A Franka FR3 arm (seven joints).
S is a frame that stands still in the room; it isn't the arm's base.
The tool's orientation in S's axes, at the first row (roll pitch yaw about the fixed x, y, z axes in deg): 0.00, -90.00, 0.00
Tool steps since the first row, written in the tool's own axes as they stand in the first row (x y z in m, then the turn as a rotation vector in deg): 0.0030, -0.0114, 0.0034, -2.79, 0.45, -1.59; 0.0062, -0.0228, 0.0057, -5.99, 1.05, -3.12; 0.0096, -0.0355, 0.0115, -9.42, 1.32, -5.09; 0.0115, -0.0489, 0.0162, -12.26, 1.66, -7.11
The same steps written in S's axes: -0.0034, -0.0114, 0.0030, 1.59, 0.45, -2.79; -0.0057, -0.0228, 0.0062, 3.12, 1.05, -5.99; -0.0115, -0.0355, 0.0096, 5.09, 1.32, -9.42; -0.0162, -0.0489, 0.0115, 7.11, 1.66, -12.26
